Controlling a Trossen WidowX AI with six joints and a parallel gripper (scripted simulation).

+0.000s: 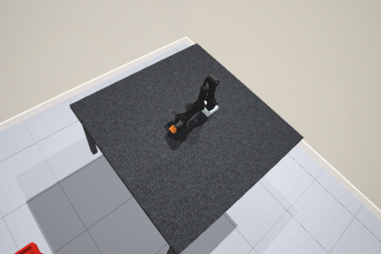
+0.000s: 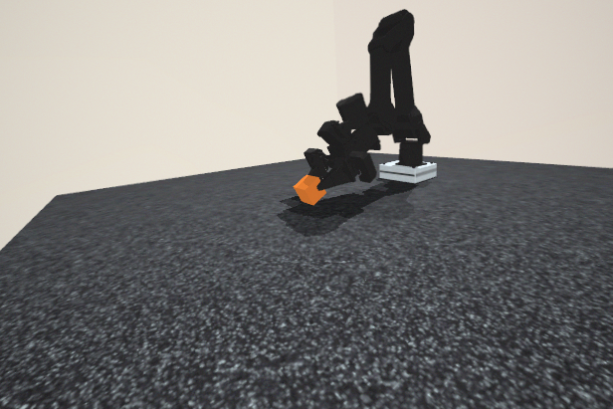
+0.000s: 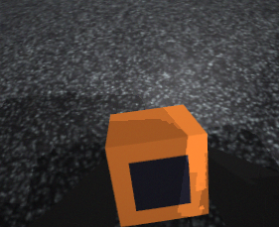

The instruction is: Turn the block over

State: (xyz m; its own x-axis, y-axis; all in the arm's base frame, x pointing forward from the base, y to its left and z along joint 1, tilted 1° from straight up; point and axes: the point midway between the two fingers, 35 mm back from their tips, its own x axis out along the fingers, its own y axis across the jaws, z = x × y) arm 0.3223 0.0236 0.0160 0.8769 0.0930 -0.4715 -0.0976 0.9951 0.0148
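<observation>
The orange block is 10 mm behind my gripper tip.
</observation>
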